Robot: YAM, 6 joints.
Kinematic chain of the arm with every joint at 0, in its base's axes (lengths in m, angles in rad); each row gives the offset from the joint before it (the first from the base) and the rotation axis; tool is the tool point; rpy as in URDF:
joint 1: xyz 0 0 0.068 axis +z
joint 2: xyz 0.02 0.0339 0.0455 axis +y
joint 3: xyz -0.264 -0.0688 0 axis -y
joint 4: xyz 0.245 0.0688 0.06 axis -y
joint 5: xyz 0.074 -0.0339 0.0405 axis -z
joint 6: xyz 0.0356 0 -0.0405 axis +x
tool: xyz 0 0 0 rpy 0 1.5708 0
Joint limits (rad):
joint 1: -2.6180..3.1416
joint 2: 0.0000..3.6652
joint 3: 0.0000..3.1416
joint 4: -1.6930..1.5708
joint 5: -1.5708..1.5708
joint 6: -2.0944..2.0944
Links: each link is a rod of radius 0.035 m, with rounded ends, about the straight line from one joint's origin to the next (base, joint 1, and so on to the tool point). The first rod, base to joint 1, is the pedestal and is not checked.
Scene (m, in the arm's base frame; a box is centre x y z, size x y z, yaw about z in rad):
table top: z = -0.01
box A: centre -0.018 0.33 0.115 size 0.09 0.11 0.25 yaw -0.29
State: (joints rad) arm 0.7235 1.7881 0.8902 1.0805 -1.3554 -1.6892
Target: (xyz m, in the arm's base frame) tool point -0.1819 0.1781 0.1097
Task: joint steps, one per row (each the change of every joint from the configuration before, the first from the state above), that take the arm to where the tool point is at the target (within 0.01 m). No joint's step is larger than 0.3 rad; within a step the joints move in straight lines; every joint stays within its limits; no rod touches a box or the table.
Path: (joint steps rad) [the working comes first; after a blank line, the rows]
Joints at the target: 2.2276 1.7987 0.3935 1.0241 -1.4431 -1.6892
Straight joint move there: touches box A.

1: 0.2426 -0.1015 0.0672 0.0428 0.0096 0.0385
2: 0.2426 -0.1015 0.0673 0.0428 0.0095 0.0385
3: 0.2426 -0.1015 0.0672 0.0428 0.0096 0.0384
4: 0.2427 -0.1014 0.0672 0.0428 0.0096 0.0385
5: 0.2426 -0.1015 0.0672 0.0428 0.0096 0.0385
6: 0.2818 -0.0123 -0.2322 0.0921 -0.0878 0.0159
7: 0.2818 -0.0123 -0.2323 0.0921 -0.0877 0.0159
8: 0.2818 -0.0123 -0.2323 0.0921 -0.0878 0.0159
9: -0.2772 0.2775 -0.0680 -0.2733 0.0638 -0.1200
10: -0.2772 0.2774 -0.0680 -0.2734 0.0639 -0.1201

